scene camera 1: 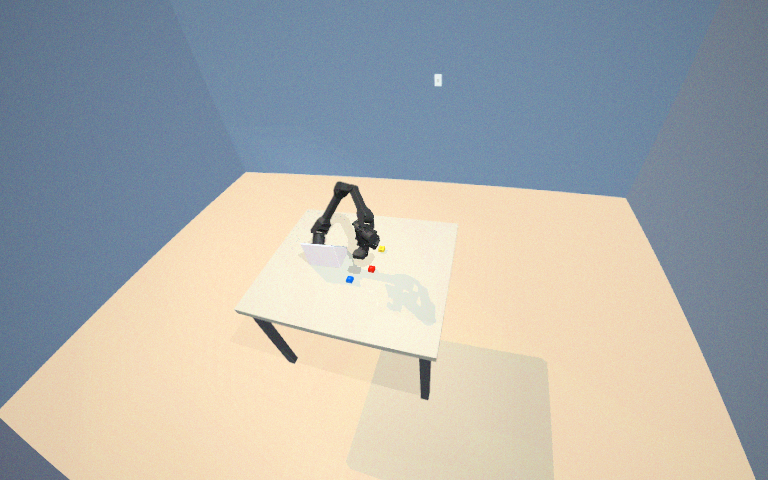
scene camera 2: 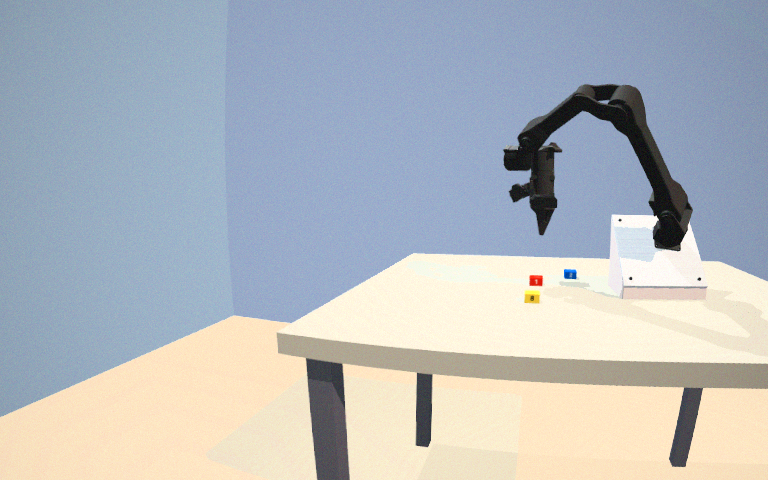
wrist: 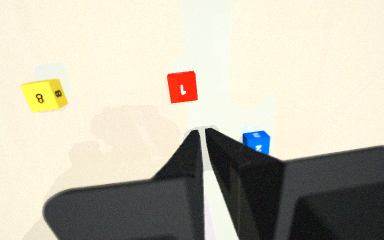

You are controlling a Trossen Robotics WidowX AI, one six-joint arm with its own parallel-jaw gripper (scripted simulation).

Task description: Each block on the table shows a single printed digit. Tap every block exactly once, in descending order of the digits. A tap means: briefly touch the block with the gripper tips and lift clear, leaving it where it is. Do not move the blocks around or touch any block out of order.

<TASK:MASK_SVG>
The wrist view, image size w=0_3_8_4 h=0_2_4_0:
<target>gripper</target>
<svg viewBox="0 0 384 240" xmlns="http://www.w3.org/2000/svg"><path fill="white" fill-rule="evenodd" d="M199 131L192 130L171 158L150 179L69 188L48 198L42 206L42 214L56 239L205 240L204 174ZM205 129L210 163L238 240L384 240L384 145L283 160L262 153L213 128Z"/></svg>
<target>yellow block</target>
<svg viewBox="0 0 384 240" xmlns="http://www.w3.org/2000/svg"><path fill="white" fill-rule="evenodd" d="M60 79L32 81L20 86L32 112L58 109L68 104Z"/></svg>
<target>red block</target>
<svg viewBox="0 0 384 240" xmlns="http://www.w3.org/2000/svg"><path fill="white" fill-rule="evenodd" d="M194 71L169 73L167 75L171 103L198 100Z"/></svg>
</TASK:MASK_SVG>
